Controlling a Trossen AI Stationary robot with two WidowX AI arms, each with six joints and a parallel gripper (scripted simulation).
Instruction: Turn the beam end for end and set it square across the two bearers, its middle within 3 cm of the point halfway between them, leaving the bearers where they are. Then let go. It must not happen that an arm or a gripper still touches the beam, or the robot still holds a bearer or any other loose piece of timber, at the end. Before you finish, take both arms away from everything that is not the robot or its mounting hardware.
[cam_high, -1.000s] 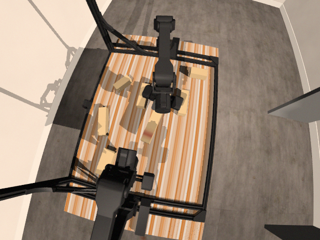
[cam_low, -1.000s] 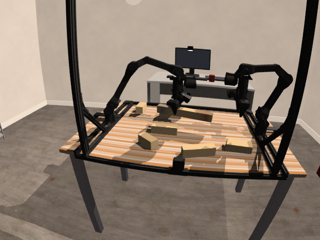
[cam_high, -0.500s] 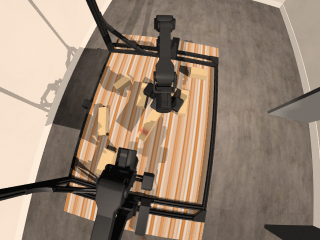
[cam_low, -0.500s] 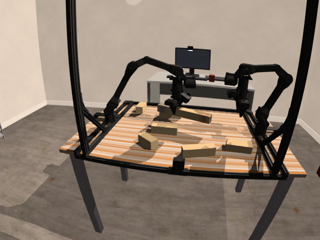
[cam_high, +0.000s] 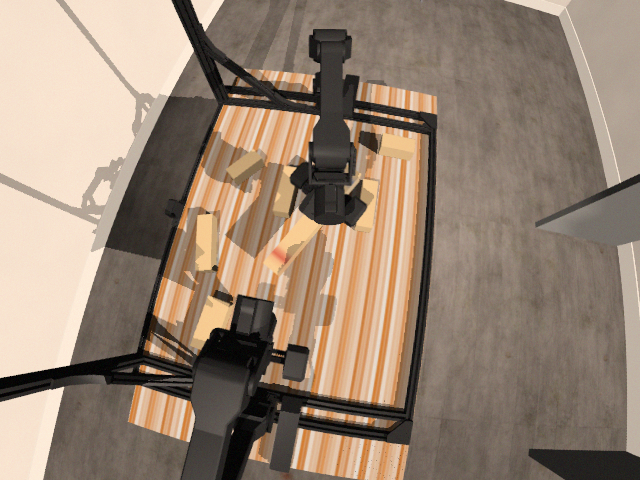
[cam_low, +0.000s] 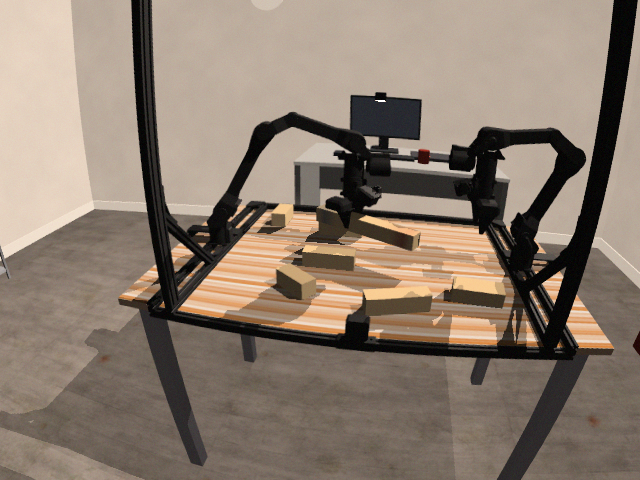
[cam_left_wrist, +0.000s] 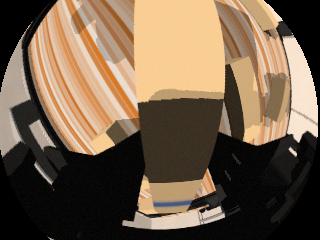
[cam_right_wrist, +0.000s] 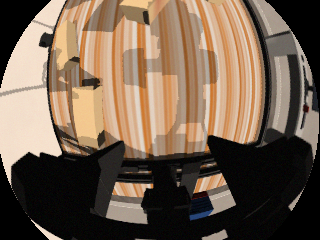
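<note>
The beam lies 20 mm behind my left hand, 40 mm to the right of it and 20 mm below it.
</note>
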